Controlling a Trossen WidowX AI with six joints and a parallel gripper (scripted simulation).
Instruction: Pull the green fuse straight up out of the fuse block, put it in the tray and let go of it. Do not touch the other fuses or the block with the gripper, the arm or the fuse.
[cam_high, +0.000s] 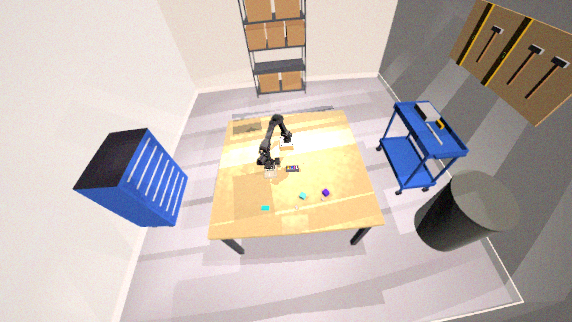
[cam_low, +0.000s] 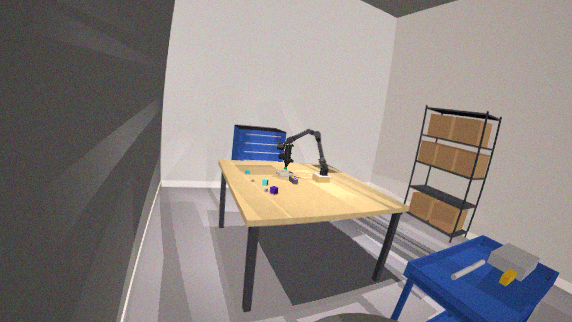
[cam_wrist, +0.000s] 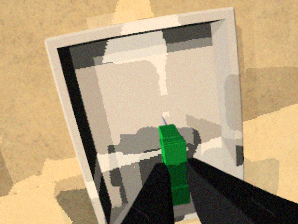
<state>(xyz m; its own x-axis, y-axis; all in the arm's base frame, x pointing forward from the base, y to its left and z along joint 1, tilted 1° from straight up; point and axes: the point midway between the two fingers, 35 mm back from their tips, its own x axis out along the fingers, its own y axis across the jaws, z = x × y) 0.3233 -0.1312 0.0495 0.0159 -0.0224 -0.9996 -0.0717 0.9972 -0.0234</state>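
The green fuse is 1 cm below my gripper tip. From my gripper tip the other things lie so: tray 7 cm below.
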